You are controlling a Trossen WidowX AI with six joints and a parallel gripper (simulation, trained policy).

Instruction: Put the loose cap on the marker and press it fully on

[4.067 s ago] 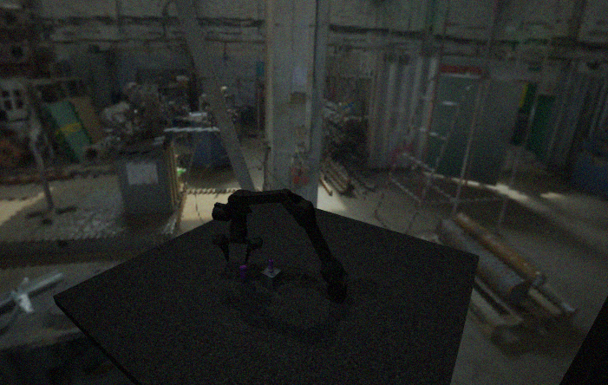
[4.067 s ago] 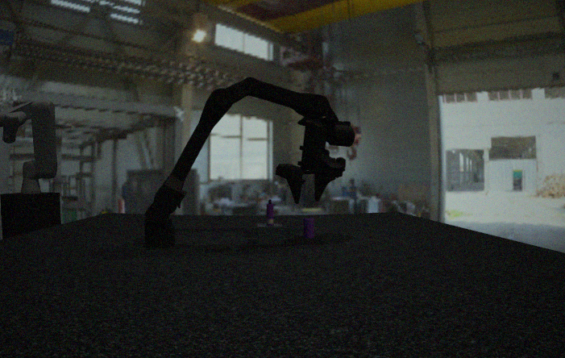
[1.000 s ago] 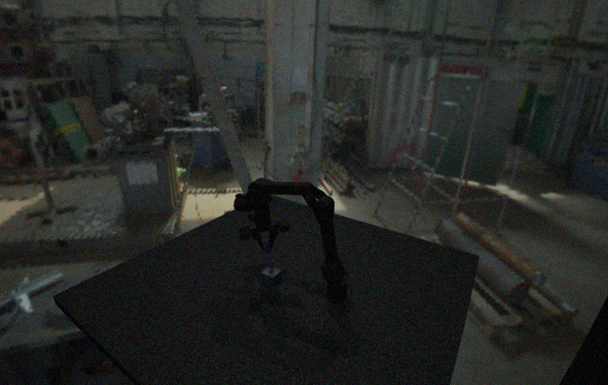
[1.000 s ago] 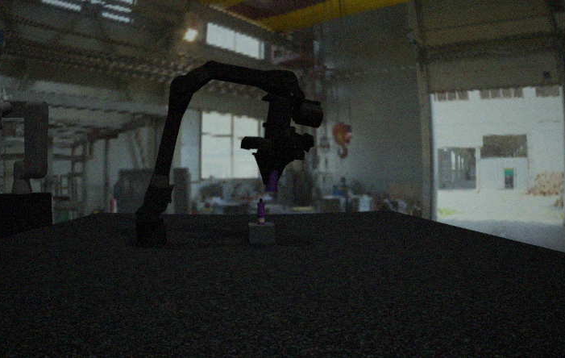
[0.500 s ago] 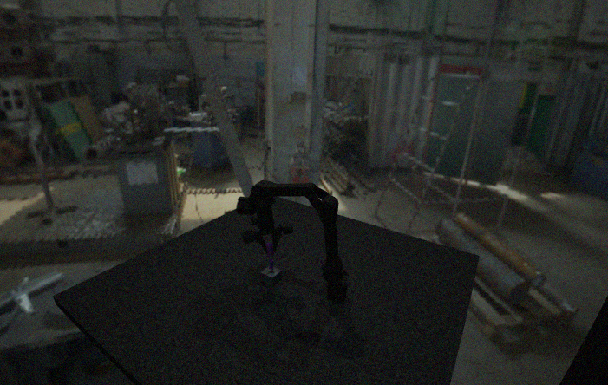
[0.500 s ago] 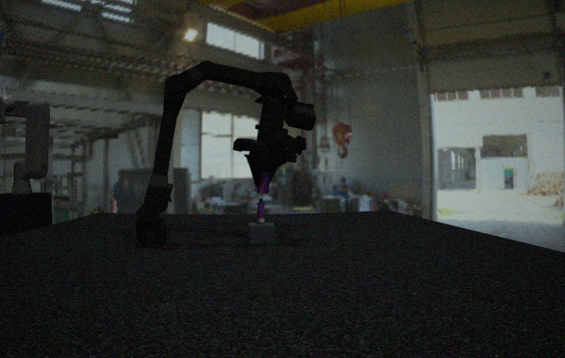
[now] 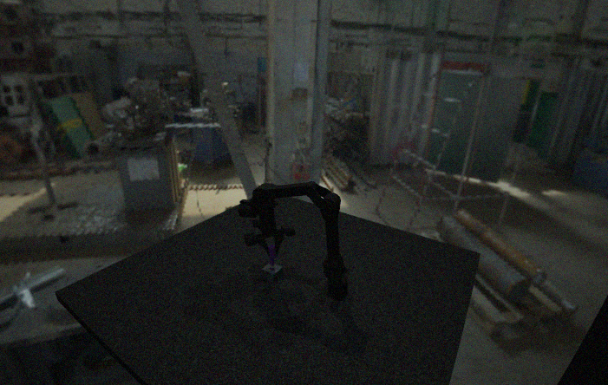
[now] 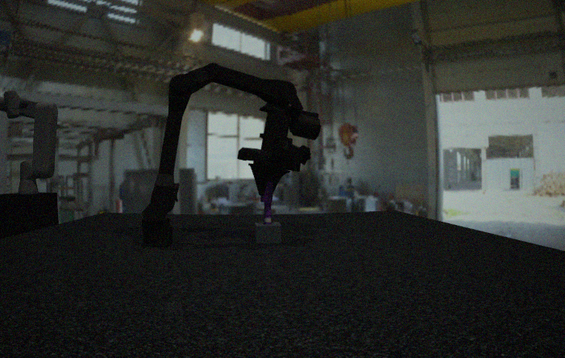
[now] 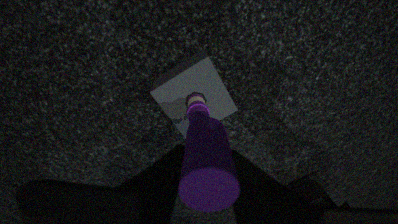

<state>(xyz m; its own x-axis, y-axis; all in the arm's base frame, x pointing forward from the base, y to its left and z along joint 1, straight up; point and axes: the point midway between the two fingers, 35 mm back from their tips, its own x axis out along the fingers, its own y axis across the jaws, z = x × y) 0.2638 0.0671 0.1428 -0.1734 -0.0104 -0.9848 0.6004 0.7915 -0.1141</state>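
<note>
My gripper tip is 10 mm short of the purple marker and 30 mm above it. From my gripper tip the other things lie so: purple cap: 10 mm above; grey holder block: 10 mm ahead, 90 mm below.
</note>
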